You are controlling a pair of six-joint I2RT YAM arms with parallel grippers.
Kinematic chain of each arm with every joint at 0, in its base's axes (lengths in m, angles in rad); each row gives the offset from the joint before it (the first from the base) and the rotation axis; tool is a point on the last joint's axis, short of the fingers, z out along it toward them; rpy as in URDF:
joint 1: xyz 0 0 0.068 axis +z
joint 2: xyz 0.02 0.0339 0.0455 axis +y
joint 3: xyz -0.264 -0.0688 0 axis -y
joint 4: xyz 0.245 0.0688 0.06 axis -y
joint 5: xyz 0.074 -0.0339 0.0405 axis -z
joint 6: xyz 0.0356 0 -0.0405 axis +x
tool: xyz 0 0 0 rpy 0 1.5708 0
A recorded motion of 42 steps. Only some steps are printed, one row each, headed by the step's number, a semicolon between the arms.
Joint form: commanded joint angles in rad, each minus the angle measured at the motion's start. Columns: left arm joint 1, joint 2, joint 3, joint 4, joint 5, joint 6; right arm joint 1, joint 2, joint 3, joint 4, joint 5, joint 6.
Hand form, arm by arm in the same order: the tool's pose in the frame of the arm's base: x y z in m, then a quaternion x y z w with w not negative. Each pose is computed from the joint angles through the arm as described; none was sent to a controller.
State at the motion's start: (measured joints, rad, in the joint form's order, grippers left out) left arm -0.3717 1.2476 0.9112 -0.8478 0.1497 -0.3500; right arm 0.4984 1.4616 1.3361 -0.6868 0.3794 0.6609
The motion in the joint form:
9: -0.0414 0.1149 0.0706 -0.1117 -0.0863 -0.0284; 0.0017 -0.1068 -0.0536 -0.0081 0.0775 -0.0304
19: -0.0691 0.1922 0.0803 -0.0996 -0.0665 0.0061; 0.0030 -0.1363 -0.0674 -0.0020 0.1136 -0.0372
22: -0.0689 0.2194 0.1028 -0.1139 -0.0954 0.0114; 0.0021 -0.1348 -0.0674 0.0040 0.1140 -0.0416
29: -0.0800 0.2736 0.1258 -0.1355 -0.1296 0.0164; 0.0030 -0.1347 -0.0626 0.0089 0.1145 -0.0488
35: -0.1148 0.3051 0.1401 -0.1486 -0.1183 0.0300; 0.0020 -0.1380 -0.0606 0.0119 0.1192 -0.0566
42: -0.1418 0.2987 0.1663 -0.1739 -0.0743 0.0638; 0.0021 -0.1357 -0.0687 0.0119 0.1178 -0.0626
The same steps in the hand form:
9: 0.2191 -0.0985 0.2298 0.02087 0.99265 -0.07338 0.09396; 0.2606 0.1245 0.3400 0.14678 0.88877 0.02804 0.43330
19: 0.2261 -0.1099 0.2153 0.05184 0.99396 -0.07168 0.06488; 0.2547 0.1204 0.3442 0.15197 0.88071 0.01837 0.44823
22: 0.2309 -0.1110 0.2146 0.05292 0.99518 -0.05464 0.06182; 0.2555 0.1205 0.3442 0.15096 0.88002 0.01827 0.44993
29: 0.2363 -0.1154 0.2072 0.05945 0.99685 -0.02903 0.04385; 0.2558 0.1210 0.3462 0.14845 0.87862 0.01930 0.45345
35: 0.2354 -0.1258 0.2030 0.08366 0.99570 -0.02875 0.02740; 0.2555 0.1203 0.3480 0.14721 0.87685 0.01770 0.45732
42: 0.2321 -0.1340 0.2111 0.11474 0.99187 -0.05030 0.02228; 0.2558 0.1206 0.3447 0.14320 0.87958 0.01406 0.45346

